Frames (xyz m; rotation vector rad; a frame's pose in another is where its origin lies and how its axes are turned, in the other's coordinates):
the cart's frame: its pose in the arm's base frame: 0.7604 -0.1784 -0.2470 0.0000 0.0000 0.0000
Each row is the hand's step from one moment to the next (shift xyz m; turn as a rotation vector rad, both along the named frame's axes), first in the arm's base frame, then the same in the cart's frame.
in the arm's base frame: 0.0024 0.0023 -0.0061 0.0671 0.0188 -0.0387
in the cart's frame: 0.0024 0.0023 -0.0061 0.0671 0.0188 -0.0387
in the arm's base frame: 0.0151 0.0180 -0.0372 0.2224 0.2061 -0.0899
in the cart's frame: 0.0151 0.0180 -0.0372 0.2224 0.2061 -0.0899
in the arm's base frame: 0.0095 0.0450 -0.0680 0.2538 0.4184 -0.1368
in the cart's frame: 0.0095 0.0450 -0.0680 0.2538 0.4184 -0.1368
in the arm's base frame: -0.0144 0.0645 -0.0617 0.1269 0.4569 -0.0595
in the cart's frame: -0.0144 0.0645 -0.0617 0.1269 0.4569 -0.0595
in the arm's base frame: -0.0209 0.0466 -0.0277 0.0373 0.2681 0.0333
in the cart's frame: -0.0209 0.0466 -0.0277 0.0373 0.2681 0.0333
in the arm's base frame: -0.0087 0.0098 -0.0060 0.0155 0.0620 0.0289
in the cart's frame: -0.0087 0.0098 -0.0060 0.0155 0.0620 0.0289
